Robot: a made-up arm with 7 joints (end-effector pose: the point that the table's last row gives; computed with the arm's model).
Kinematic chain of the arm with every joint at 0, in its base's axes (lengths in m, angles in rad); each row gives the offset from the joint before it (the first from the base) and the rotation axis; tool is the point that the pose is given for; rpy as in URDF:
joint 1: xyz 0 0 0.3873 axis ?
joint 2: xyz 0 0 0 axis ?
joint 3: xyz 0 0 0.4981 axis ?
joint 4: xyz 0.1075 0 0 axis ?
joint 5: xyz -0.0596 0 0.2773 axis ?
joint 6: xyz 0 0 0 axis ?
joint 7: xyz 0.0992 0 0 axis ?
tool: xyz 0 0 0 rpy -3.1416 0 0
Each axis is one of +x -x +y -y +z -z.
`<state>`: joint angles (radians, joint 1 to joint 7).
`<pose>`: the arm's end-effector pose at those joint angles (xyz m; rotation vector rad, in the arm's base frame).
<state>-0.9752 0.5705 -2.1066 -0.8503 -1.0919 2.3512 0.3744</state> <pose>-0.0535 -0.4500 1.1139 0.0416 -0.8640 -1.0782</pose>
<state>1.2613 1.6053 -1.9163 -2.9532 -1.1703 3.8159 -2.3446</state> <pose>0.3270 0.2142 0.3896 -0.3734 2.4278 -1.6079</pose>
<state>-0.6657 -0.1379 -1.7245 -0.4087 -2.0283 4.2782 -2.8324</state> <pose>-0.1541 -0.0674 1.0692 0.7084 -1.4081 2.0916</pose>
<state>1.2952 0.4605 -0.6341 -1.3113 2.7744 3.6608 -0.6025</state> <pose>0.3398 0.3846 0.7568 -1.6047 1.4325 -0.6058</pose>
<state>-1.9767 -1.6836 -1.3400 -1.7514 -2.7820 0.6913 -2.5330</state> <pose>-0.1969 0.7065 0.4035 -1.4748 1.4391 -0.4264</pose>
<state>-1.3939 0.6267 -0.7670 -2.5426 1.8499 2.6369 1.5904</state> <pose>-0.2276 -0.3315 0.4881 2.6570 1.2298 -0.2091</pose>
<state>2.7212 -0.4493 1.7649 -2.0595 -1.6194 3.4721 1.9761</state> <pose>0.1696 -0.4319 0.7068 1.5279 -1.8065 0.7791</pose>
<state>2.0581 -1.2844 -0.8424 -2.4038 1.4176 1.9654 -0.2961</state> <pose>0.3776 -0.0151 0.6944 -0.6760 -0.5953 0.8681</pose>
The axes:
joint 1: +z
joint 2: +y
joint 3: +z
joint 4: -y
joint 5: +z
joint 6: -y
joint 7: -z

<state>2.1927 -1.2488 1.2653 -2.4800 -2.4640 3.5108 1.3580</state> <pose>-0.0426 -0.3733 0.4999 1.9243 -1.5444 -1.6041</pose>
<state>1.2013 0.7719 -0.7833 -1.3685 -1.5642 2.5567 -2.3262</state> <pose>0.4715 0.5579 0.5856 -1.0200 1.3775 -1.1559</pose>
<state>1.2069 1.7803 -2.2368 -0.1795 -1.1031 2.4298 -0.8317</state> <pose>0.3910 0.7410 0.2050 -0.8976 0.3826 0.1299</pose>
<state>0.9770 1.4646 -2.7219 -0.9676 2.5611 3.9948 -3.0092</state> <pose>0.3924 0.4420 0.7137 0.1483 -0.2099 0.6321</pose>
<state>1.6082 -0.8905 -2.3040 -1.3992 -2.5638 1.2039 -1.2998</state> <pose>0.3525 -0.6934 0.5469 1.3525 0.5477 -2.1091</pose>
